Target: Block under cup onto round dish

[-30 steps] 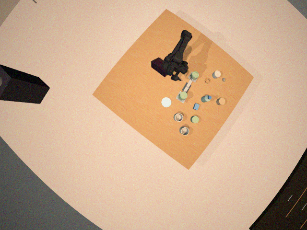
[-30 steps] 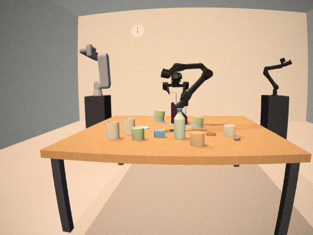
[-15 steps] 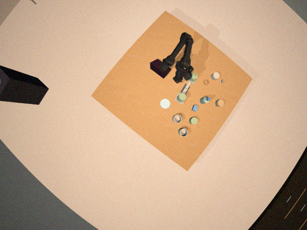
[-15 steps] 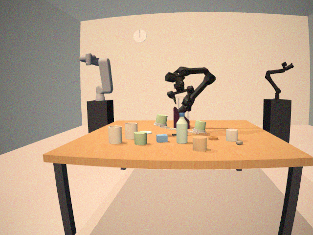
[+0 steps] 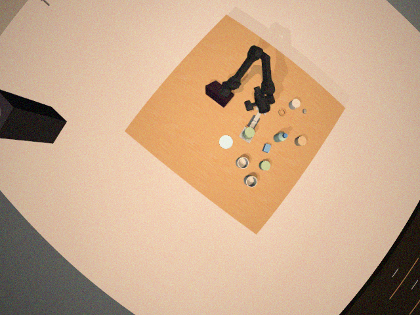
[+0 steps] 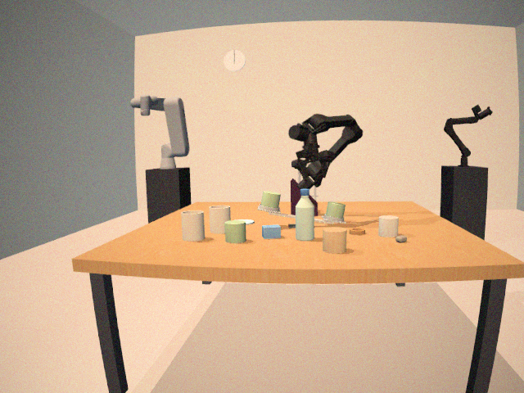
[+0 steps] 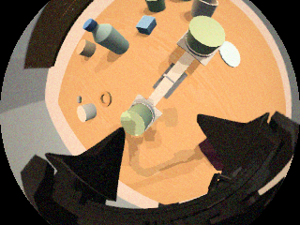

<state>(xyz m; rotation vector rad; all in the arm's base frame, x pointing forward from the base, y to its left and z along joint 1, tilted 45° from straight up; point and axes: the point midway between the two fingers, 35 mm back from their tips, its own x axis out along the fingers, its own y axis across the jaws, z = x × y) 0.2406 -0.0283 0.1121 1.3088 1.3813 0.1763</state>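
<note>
The pale green block lies 30 mm ahead of my gripper tip, 80 mm to the left of it and 140 mm below it. The rest, counted from my gripper tip: white dish (30 mm behind, 300 mm to the right, 180 mm below); then bottle (260 mm ahead, 40 mm to the right, 70 mm below); then blue block (230 mm ahead, 150 mm to the right, 160 mm below).
</note>
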